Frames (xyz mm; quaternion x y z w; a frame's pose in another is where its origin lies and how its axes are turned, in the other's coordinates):
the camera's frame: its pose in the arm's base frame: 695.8 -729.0 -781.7 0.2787 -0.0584 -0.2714 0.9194
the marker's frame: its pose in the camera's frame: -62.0 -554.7 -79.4 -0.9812 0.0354 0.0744 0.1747
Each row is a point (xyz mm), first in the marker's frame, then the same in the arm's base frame.
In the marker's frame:
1: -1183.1 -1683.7 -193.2
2: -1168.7 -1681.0 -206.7
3: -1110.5 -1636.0 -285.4
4: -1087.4 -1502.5 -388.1
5: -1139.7 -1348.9 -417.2
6: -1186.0 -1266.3 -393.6
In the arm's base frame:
1: 62.1 115.5 528.4
2: 69.3 97.2 531.2
3: 76.9 -10.3 530.0
4: 9.5 -158.1 479.9
5: -109.7 -222.8 386.2
6: -178.0 -219.0 316.6

